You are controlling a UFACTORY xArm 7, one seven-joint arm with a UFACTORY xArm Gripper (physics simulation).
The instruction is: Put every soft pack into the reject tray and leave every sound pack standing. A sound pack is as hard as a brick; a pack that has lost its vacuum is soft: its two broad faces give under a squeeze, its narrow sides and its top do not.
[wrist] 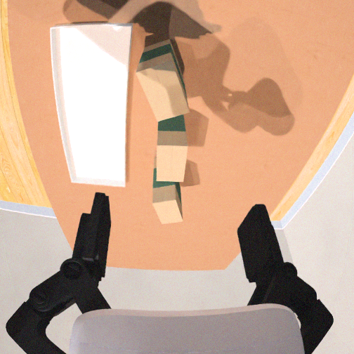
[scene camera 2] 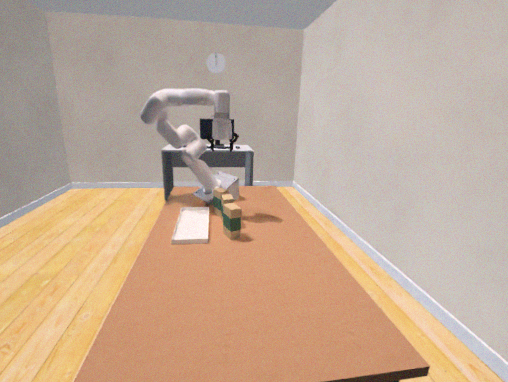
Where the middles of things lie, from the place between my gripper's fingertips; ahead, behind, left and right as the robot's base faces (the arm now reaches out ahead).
Now: the white reject tray (scene camera 2: 192, 227) 16 cm ahead of my hand, 13 cm to the right of it and 33 cm below it.
